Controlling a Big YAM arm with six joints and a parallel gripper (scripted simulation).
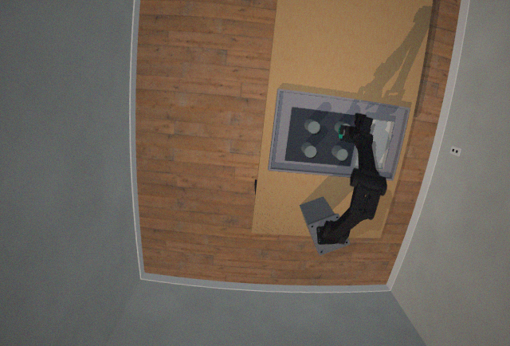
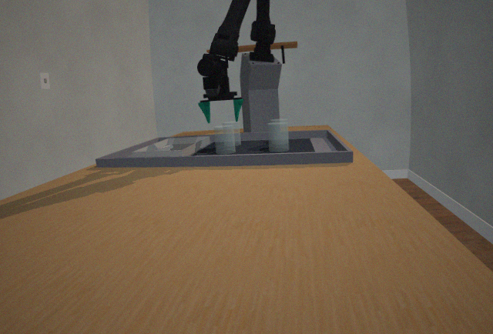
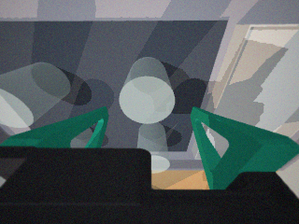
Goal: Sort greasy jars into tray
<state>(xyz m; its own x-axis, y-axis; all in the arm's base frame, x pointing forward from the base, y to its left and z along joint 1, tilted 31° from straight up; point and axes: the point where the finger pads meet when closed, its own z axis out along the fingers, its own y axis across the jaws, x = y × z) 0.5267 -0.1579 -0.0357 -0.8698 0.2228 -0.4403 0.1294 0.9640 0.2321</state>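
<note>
Now: hand 11 cm above the rimmed steel table top and 6 cm past it. Also, from my hand: pale tray (21 cm to the right, 11 cm below, 10 cm behind); then dark drying mat (11 cm below, 10 cm to the left, 6 cm behind).
</note>
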